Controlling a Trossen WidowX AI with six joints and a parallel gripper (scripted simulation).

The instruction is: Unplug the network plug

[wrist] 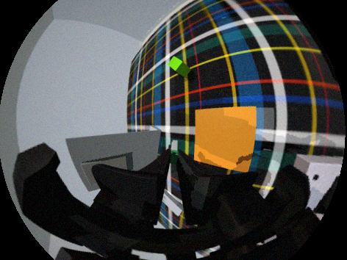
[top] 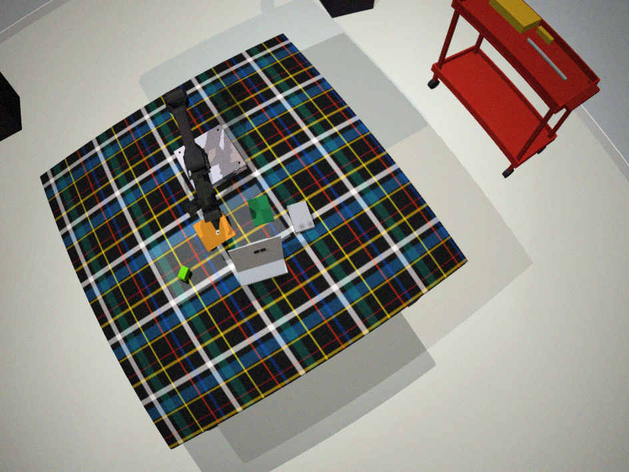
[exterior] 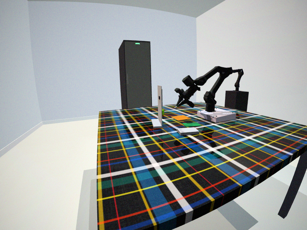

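Now: gripper tip 9 cm above the orange square, 4 cm past it and 1 cm to the left of it. Also, from my gripper tip: network plug (right at my gripper tip); then grey panel (16 cm ahead, 10 cm to the left, 2 cm above); then flat grey plate (29 cm to the left, 9 cm below, 4 cm ahead).
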